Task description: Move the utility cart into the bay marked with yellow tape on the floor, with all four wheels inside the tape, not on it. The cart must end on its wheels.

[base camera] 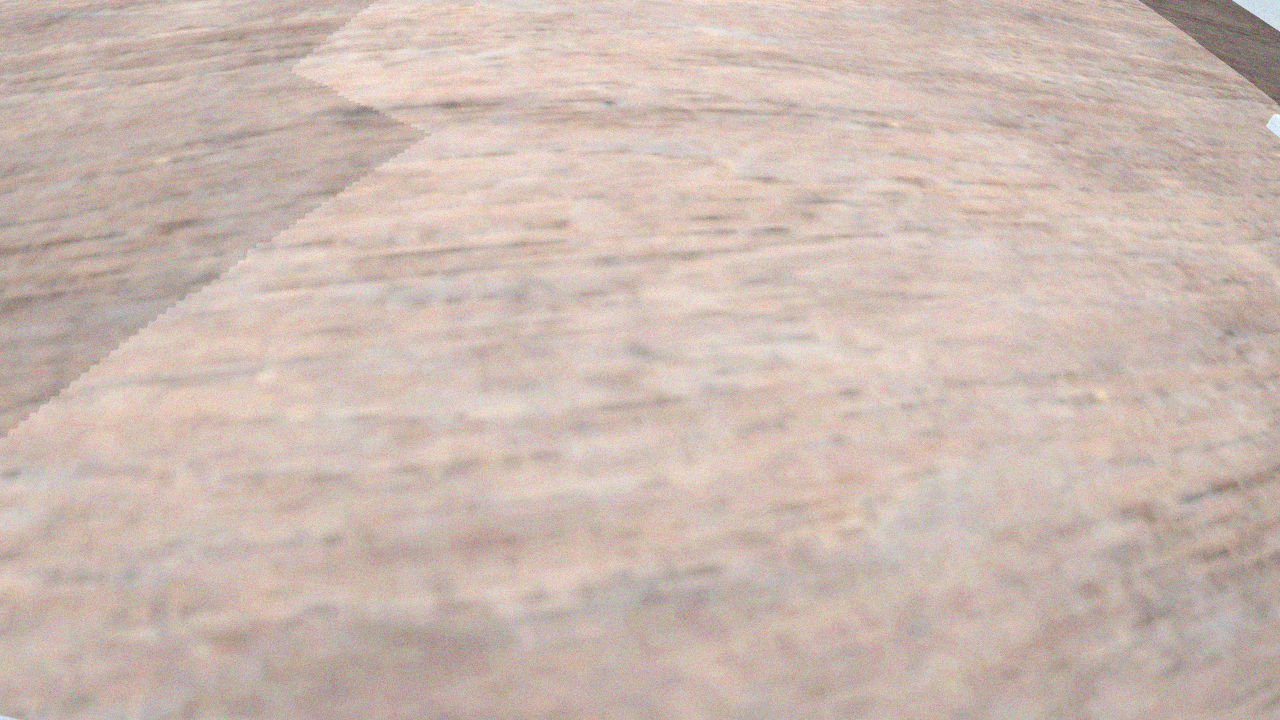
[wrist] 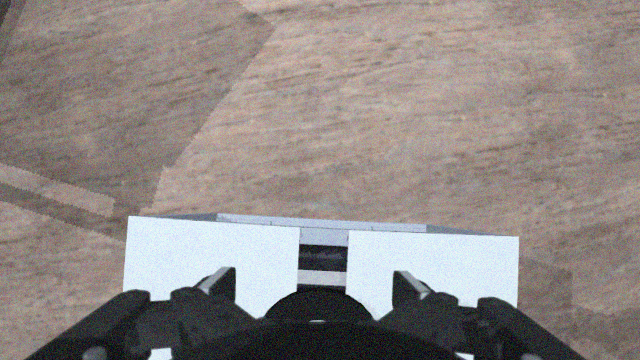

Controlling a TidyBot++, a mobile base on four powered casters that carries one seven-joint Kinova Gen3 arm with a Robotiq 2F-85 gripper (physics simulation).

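Places are measured from the arm's base along level axes (x ahead, y left, z up), in millimetres.
Pixels of known places: gripper, fingertip midpoint: (wrist: 314, 287).
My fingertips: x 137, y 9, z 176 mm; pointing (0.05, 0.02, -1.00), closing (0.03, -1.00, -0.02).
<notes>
Behind a point stands the place of what it marks.
My gripper (wrist: 314, 287) @(x 137, y 9, z 176 mm) is open in the wrist view, its two black fingers spread wide at the bottom, with no object between them. It points down over the white top of my own base. The utility cart cannot be made out in the base camera or wrist view. The yellow tape bay does not show in either view.
My white mobile base (wrist: 200, 250) @(x 115, y 151, z -17 mm) spans the lower middle of the wrist view. An angular shadow (wrist: 125, 90) @(x 458, y 561, z -398 mm) (base camera: 161, 179) @(x 575, y 364, z -398 mm) lies on the wood floor at the left. A small white piece (base camera: 1274, 126) @(x 1023, y -1035, z -388 mm) shows at the base camera's right edge, near a dark floor strip (base camera: 1226, 44).
</notes>
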